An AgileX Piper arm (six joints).
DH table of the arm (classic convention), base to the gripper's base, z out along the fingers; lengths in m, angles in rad. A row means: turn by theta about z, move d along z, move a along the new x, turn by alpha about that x. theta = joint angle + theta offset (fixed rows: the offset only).
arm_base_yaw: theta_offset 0  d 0.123  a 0  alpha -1.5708
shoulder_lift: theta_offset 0.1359  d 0  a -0.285  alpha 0
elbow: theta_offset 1.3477  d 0  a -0.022  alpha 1.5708
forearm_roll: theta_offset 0  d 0.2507  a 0  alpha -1.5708
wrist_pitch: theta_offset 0  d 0  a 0  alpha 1.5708
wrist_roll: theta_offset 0  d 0.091  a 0  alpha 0
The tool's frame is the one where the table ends.
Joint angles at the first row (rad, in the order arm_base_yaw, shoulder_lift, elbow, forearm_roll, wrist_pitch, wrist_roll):
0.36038 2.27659 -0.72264 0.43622 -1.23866 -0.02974
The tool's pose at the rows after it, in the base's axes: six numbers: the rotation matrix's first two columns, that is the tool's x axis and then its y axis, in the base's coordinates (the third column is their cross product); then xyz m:
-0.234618 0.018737 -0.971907 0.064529 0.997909 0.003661 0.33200 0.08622 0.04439
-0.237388 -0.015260 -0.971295 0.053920 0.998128 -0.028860 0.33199 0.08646 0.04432
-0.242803 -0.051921 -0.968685 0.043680 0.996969 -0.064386 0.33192 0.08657 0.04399
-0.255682 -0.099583 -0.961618 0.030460 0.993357 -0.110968 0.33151 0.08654 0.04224
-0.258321 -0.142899 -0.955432 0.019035 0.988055 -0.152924 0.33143 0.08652 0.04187
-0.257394 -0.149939 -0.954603 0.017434 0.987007 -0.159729 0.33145 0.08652 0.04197
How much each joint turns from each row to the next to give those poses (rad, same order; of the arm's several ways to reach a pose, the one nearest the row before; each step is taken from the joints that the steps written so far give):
0.00001 0.00001 -0.00002 0.00057 0.00001 -0.01171
0.00001 -0.00001 0.00003 -0.00272 0.00090 -0.03321
-0.00003 -0.00002 -0.00001 -0.00115 0.00387 -0.03660
0.00001 0.00283 0.00001 0.00001 0.00892 -0.04744
-0.00001 0.00087 -0.00002 -0.00001 0.00084 -0.04347
0.00003 0.00000 0.00001 0.00003 -0.00112 -0.00706

